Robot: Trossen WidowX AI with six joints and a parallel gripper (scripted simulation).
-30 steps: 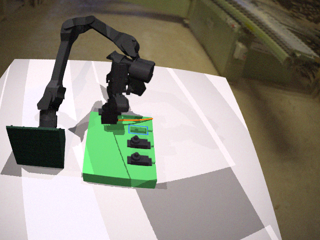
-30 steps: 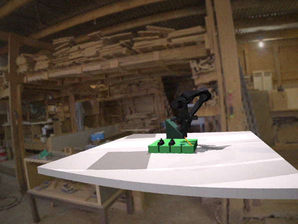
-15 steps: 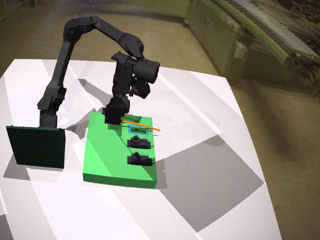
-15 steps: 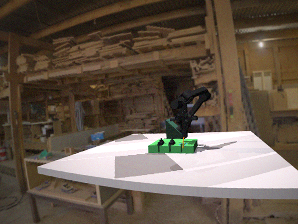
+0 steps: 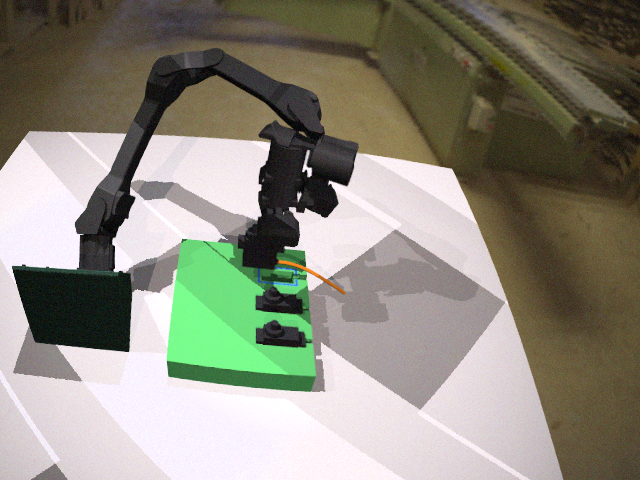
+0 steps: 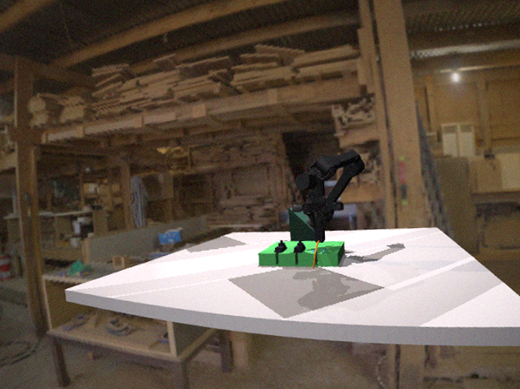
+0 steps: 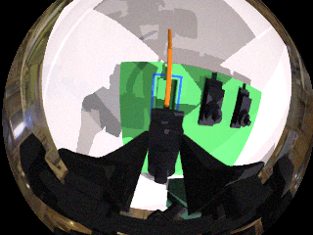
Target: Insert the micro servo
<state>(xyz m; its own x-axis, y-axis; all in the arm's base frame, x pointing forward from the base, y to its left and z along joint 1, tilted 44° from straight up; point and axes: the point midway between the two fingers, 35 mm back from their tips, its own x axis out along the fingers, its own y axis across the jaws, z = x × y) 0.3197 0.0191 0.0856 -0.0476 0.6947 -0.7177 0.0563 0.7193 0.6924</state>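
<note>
The green deck lies 100 mm below my gripper tip, 90 mm behind it and 70 mm to the right of it.
</note>
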